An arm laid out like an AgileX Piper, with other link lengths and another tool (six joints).
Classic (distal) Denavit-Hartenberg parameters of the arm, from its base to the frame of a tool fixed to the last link. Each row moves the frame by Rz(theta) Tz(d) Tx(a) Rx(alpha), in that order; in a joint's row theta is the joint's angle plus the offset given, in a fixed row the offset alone. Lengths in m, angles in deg.
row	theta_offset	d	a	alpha
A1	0	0.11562	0	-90
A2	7.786	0	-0.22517	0
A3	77.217	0	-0.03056	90
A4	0	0.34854	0	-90
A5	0	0	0	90
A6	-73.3	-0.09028	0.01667	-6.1
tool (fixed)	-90	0.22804	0	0
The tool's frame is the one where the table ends.
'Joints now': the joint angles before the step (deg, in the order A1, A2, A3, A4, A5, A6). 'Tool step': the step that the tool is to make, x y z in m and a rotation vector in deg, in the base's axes. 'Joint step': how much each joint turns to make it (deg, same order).
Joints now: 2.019, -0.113, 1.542, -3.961, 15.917, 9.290
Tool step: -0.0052, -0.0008, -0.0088, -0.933, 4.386, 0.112
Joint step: -0.009, -0.327, 0.002, 0.659, 4.722, -1.503
